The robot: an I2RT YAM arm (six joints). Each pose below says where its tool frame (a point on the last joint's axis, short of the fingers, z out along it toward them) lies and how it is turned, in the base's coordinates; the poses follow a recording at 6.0 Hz.
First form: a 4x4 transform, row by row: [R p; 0 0 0 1], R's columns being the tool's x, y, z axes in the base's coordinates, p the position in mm. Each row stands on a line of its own.
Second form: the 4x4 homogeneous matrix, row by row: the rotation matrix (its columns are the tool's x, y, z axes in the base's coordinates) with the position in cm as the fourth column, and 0 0 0 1 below. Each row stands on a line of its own. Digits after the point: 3 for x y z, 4 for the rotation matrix.
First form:
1:
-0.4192, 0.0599, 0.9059, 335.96
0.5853, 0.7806, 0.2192, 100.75
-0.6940, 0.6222, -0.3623, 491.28
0, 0, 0, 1
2:
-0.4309, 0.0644, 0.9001, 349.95
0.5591, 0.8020, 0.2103, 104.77
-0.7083, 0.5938, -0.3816, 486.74
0, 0, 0, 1
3:
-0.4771, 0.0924, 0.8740, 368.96
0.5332, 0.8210, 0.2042, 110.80
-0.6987, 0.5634, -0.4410, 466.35
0, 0, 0, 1
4:
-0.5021, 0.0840, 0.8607, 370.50
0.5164, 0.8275, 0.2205, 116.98
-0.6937, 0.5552, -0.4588, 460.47
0, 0, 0, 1
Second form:
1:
-0.4192, 0.0599, 0.9059, 33.596
0.5853, 0.7806, 0.2192, 10.075
-0.6940, 0.6222, -0.3623, 49.128
0, 0, 0, 1

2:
-0.4309, 0.0644, 0.9001, 34.995
0.5591, 0.8020, 0.2103, 10.477
-0.7083, 0.5938, -0.3816, 48.674
0, 0, 0, 1

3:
-0.4771, 0.0924, 0.8740, 36.896
0.5332, 0.8210, 0.2042, 11.080
-0.6987, 0.5634, -0.4410, 46.635
0, 0, 0, 1

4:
-0.5021, 0.0840, 0.8607, 37.050
0.5164, 0.8275, 0.2205, 11.698
-0.6937, 0.5552, -0.4588, 46.047
0, 0, 0, 1

